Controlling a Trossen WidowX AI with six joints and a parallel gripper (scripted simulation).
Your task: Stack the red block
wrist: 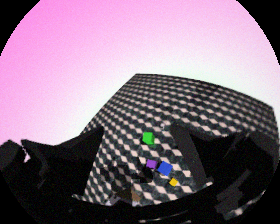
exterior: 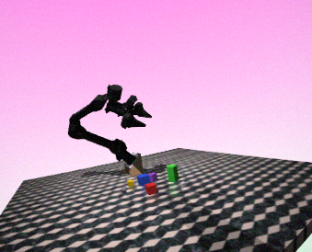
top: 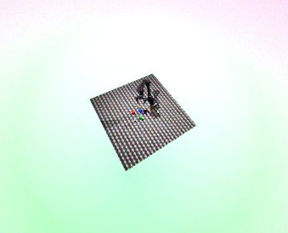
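The red block lies 9 cm ahead of my gripper tip, 7 cm to the right of it and 28 cm below it. The rest, counted from my gripper tip: small yellow block (6 cm behind, 11 cm to the right, 28 cm below); purple block (6 cm behind, 28 cm below); blue block (3 cm behind, 5 cm to the right, 27 cm below).
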